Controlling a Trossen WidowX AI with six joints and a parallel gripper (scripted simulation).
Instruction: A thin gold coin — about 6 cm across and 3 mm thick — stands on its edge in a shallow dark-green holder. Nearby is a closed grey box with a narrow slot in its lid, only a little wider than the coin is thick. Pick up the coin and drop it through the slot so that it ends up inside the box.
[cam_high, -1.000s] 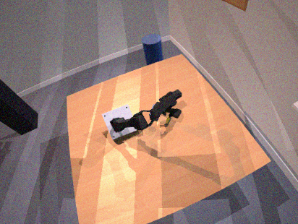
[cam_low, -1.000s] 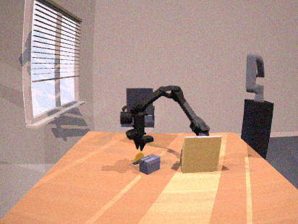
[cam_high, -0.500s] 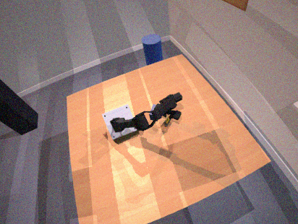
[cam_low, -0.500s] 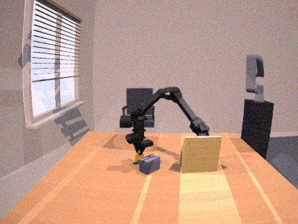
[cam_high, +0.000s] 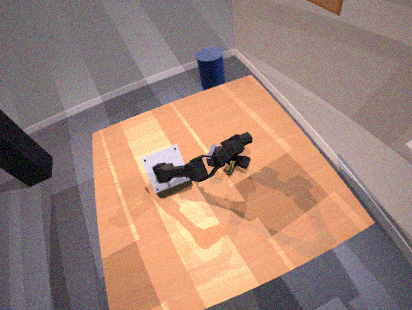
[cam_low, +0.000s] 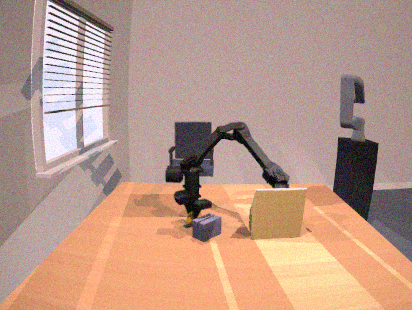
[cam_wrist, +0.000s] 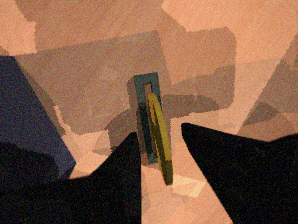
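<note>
The gold coin is right at my gripper tip.
</note>
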